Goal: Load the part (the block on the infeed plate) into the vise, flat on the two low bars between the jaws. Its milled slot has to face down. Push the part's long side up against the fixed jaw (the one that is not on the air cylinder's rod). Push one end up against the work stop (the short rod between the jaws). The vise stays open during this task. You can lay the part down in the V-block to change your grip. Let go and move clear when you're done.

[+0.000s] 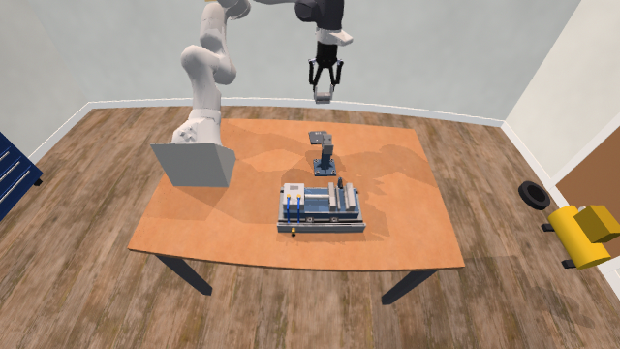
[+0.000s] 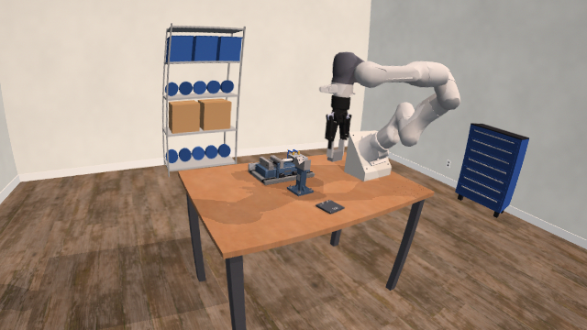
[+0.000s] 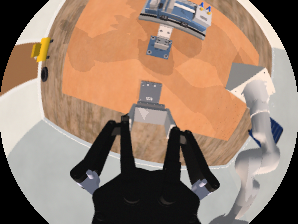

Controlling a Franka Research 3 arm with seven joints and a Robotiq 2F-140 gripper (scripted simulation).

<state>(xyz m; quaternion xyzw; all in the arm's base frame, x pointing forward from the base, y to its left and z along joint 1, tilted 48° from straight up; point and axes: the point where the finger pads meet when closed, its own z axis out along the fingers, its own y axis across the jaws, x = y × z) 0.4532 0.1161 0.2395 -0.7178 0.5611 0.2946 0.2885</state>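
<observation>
Right now my hand is 3 cm above the part and 1 cm to the left of it. Also, from my hand: fixed jaw 39 cm to the right, 18 cm below, 12 cm ahead; air cylinder 40 cm to the right, 18 cm below, 8 cm behind; infeed plate 25 cm below, 1 cm to the left.
</observation>
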